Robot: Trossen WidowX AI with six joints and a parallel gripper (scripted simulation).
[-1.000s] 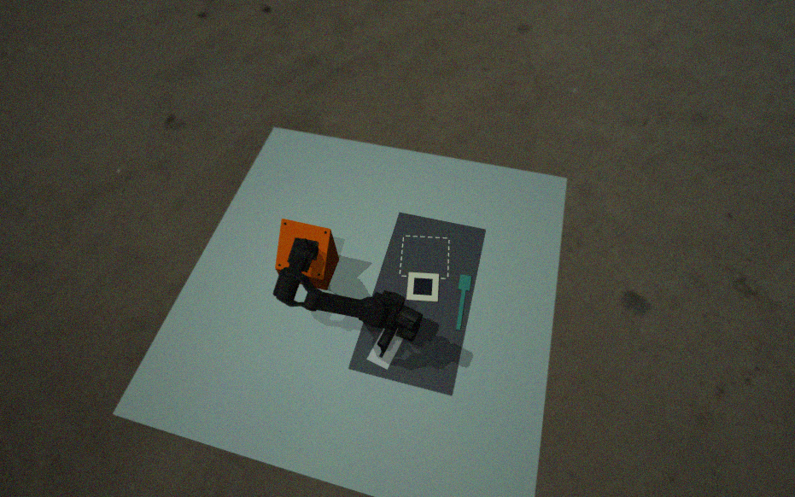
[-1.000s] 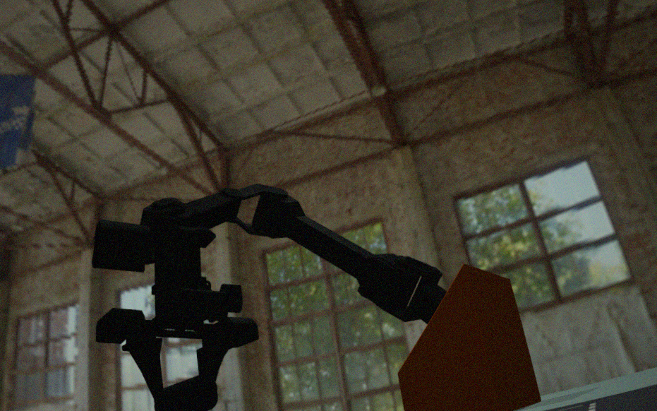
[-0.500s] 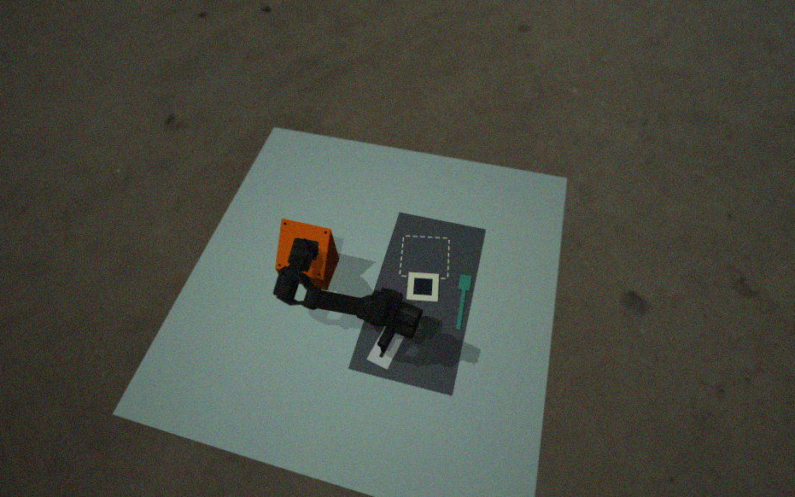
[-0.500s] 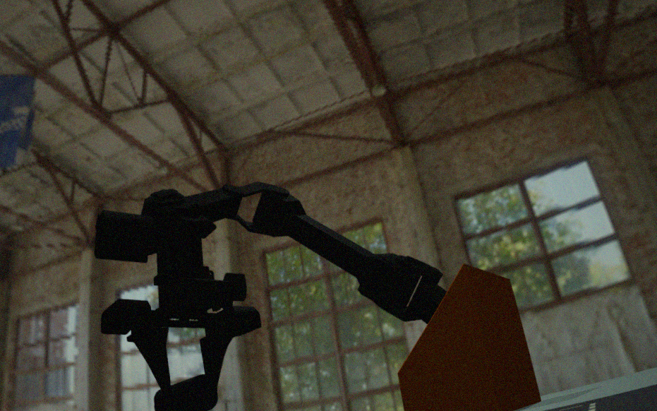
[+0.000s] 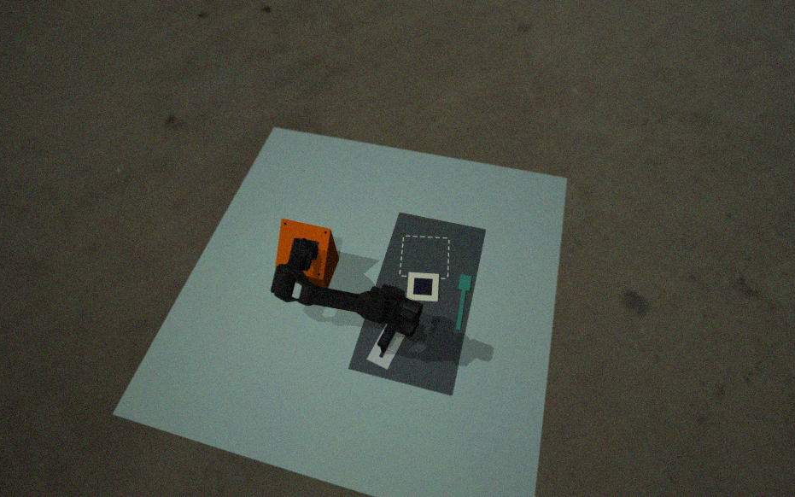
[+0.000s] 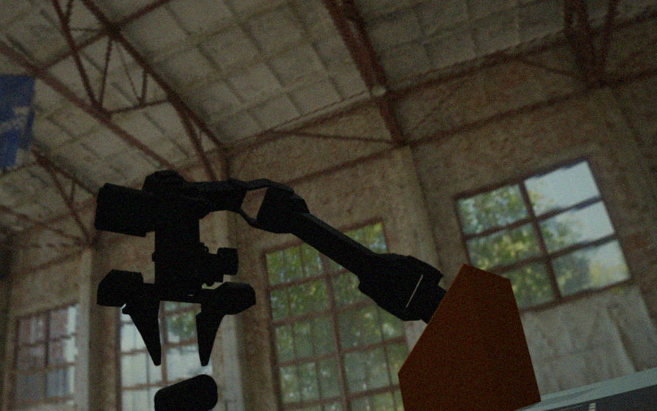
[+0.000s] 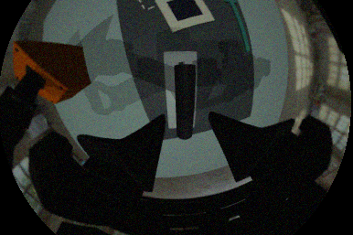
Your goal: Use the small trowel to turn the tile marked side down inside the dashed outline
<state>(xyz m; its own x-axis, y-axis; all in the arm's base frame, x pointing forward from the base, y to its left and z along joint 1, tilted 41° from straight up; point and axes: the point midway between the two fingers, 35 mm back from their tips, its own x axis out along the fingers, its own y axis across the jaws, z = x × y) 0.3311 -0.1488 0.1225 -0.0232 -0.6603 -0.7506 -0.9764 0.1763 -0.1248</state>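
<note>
Right now my gripper tip is 1 cm short of the small trowel, 2 cm to the right of it and 7 cm above it. The rest, counted from my gripper tip: tile: 6 cm ahead, 21 cm to the left, 10 cm below; teal spatula-like tool: 21 cm ahead, 20 cm to the left, 10 cm below; dark mat: 7 cm ahead, 18 cm to the left, 13 cm below.
</note>
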